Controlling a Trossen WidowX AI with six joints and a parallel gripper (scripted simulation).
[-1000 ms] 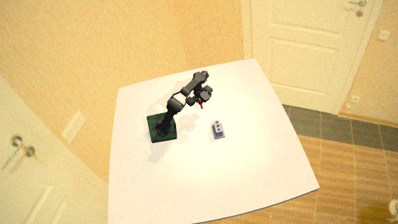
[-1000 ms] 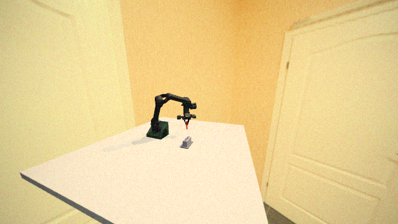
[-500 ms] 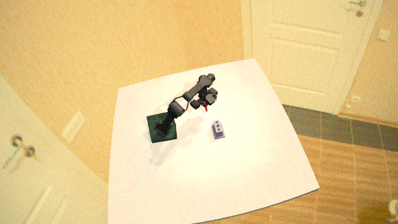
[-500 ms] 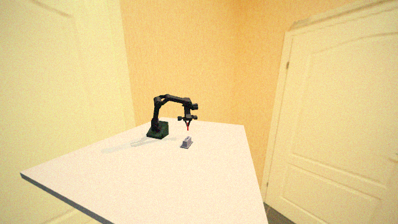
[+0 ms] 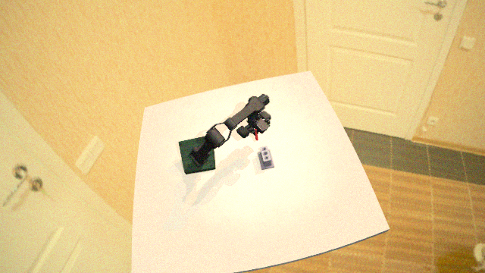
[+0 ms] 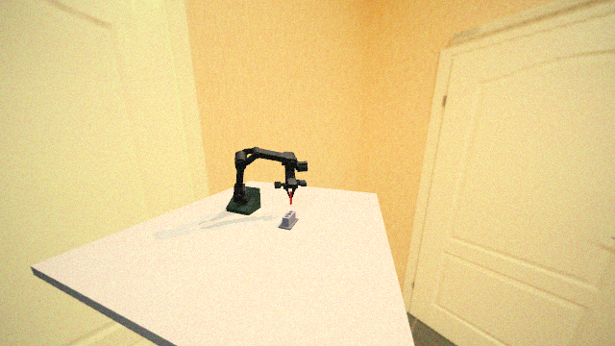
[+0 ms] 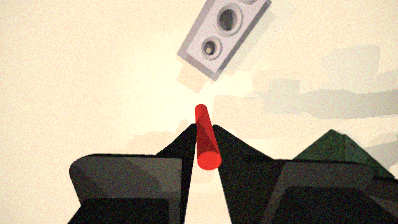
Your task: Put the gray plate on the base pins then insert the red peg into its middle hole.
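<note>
My gripper tip is now 9 cm to the left of the gray plate, 7 cm above it and 3 cm short of it. From my gripper tip the other things lie so: red peg (right at my gripper tip).
</note>
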